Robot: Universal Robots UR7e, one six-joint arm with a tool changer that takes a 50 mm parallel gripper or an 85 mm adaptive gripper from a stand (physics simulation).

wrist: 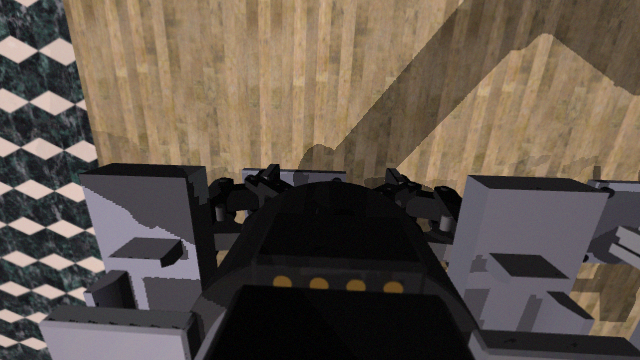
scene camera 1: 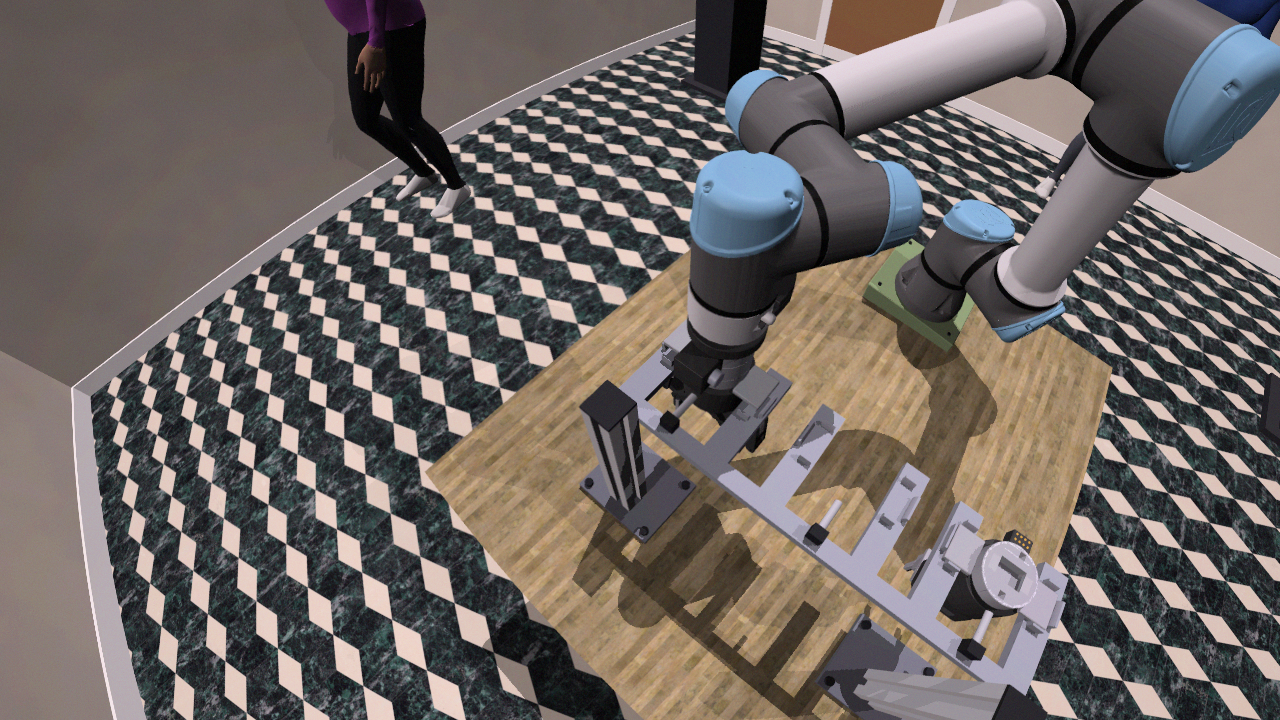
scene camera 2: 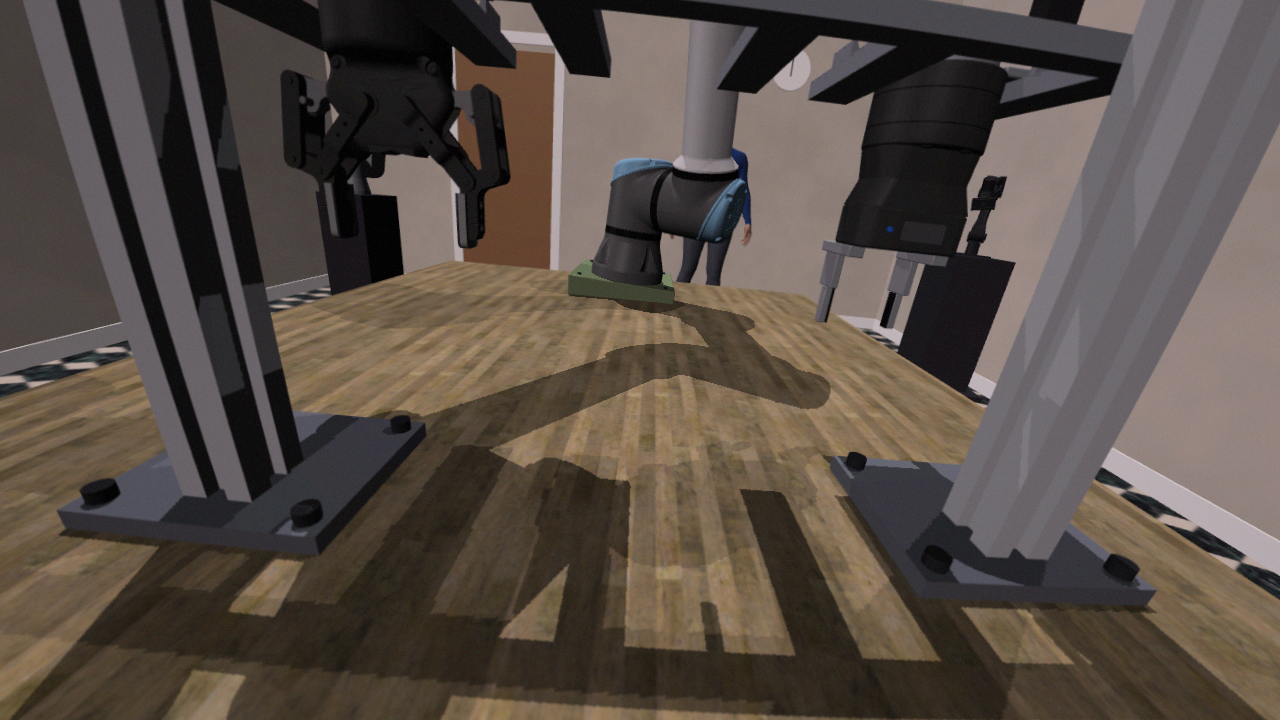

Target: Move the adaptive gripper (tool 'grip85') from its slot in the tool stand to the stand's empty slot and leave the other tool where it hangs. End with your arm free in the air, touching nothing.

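Frame: origin at the arm's base, x left, y ahead, z down, level; centimetres.
Seen in the pictures: arm's base, origin of its link: (scene camera 1: 926, 292) (scene camera 2: 626, 276).
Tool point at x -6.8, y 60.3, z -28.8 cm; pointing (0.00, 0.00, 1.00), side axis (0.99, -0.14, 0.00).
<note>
Offsets run from my tool point to a thing's middle. "spot": to the spot under its first point.
The adaptive gripper (scene camera 1: 716, 411) (scene camera 2: 404, 214) (wrist: 332, 175) is black and fixed on my arm's wrist. Its fingers are open, with nothing seen between them. It is in the end slot of the tool stand (scene camera 1: 769, 505), at the left in scene camera 1, between that slot's two fork arms. Its side plates are over the fork arms; whether they touch is hard to tell. The middle slot, between a fork arm (scene camera 1: 787, 474) and another fork arm (scene camera 1: 881, 537), is empty. The other tool {dx +35.5, dy -5.5, dz +11.8 cm} (scene camera 1: 1004, 577) (scene camera 2: 921, 170), with two thin pale fingers, hangs in the right end slot.
A stand post (scene camera 1: 611, 447) (scene camera 2: 192, 268) rises close beside the occupied left slot; another post {spot: dx +40.4, dy +6.8, dz +15.5 cm} (scene camera 2: 1092, 295) stands at the right. Their foot plates are bolted to the wooden table. The arm's green base (scene camera 1: 904, 300) (scene camera 2: 620, 284) is behind the stand. A person (scene camera 1: 389, 80) stands beyond the table.
</note>
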